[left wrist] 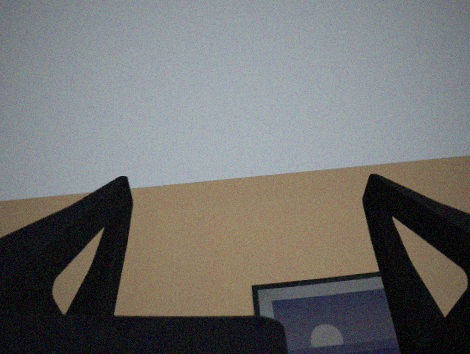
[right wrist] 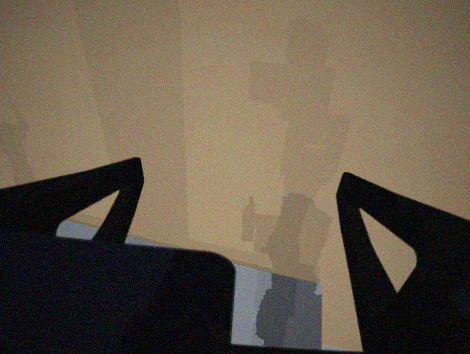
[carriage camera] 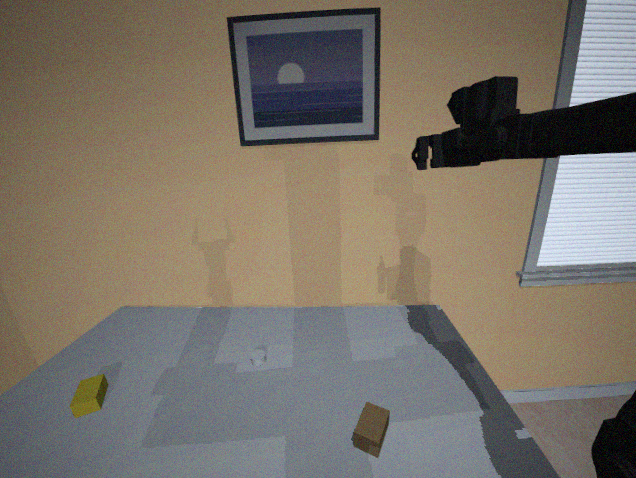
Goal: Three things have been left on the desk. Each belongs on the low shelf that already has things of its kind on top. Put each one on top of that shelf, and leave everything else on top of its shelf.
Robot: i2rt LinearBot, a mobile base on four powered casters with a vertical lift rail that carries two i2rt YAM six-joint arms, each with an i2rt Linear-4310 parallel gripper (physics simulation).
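Frame: origin at the left arm's base, x ahead, y left, z up, level; metres.
Seen in the pictures: left gripper, fingertip midpoint: (left wrist: 249, 188); right gripper, fingertip midpoint: (right wrist: 240, 176) (carriage camera: 431, 154).
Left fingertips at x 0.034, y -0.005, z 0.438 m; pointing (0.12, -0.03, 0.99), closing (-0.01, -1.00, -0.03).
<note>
Pixels of each thing's top centre, then the offset from my left fingertips to it. "pt": a spot on its surface instead. Level surfaces: height alone.
- yellow block, top centre: (carriage camera: 87, 388) dz -0.635, dx +0.480, dy +0.341 m
- grey desk, surface height: dz -0.680 m
- brown box, top centre: (carriage camera: 372, 420) dz -0.630, dx +0.302, dy -0.452 m
- small whitish thing, top centre: (carriage camera: 258, 354) dz -0.656, dx +0.597, dy -0.142 m
- window with blinds, surface spot: (carriage camera: 606, 205) pt dz -0.265, dx +0.825, dy -1.666 m
- Wooden floor, surface height: dz -1.400 m
A yellow block (carriage camera: 88, 395) lies on the grey desk (carriage camera: 318, 390) at the left in the carriage view. A brown box (carriage camera: 371, 429) lies near the desk's front, right of the middle. A small whitish thing (carriage camera: 258, 356), too small to name, stands farther back. My right gripper (carriage camera: 421, 152) (right wrist: 240, 176) is high above the desk, well away from all three; in the right wrist view its fingers are wide open and empty, facing the wall and the desk's back edge. My left gripper (left wrist: 249, 188) is open and empty, facing wall and ceiling. The low shelves do not show.
The orange wall (carriage camera: 128, 205) stands behind the desk. A framed picture (carriage camera: 308, 77) (left wrist: 320, 320) hangs on it. A window with blinds (carriage camera: 606, 205) is at the right, with its sill below. Wooden floor (carriage camera: 570, 426) shows right of the desk. Arm shadows fall on wall and desk.
</note>
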